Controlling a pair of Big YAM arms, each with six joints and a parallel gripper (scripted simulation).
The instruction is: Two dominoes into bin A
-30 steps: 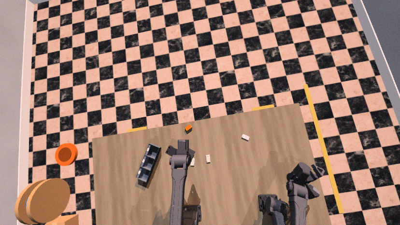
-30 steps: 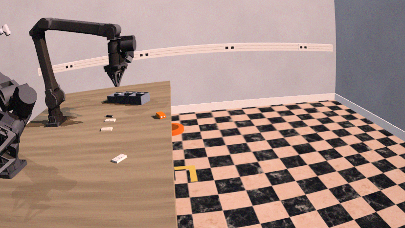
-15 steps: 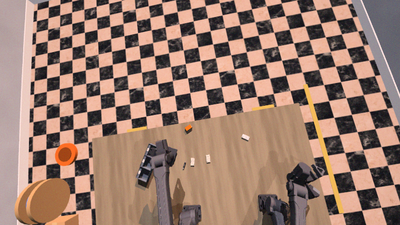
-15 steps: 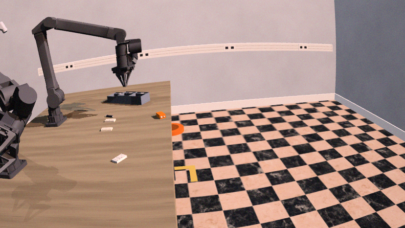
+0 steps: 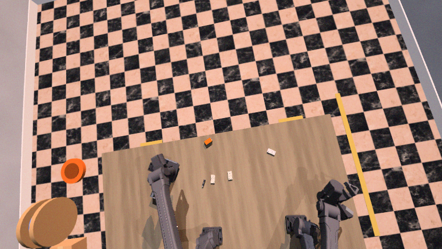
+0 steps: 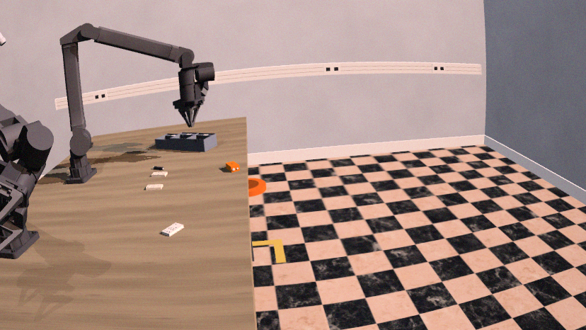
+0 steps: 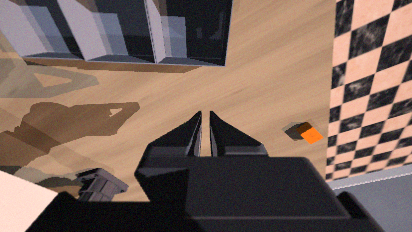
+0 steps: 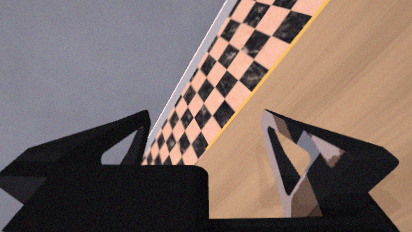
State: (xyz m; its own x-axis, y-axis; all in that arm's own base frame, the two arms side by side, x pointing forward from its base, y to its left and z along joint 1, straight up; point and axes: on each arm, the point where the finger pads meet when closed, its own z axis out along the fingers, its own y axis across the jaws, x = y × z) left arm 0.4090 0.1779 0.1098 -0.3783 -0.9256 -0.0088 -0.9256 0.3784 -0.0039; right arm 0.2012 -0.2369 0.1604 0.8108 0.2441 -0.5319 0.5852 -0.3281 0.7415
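The bin row lies 5 cm behind my left hand, 12 cm to the left of it and 9 cm below it.
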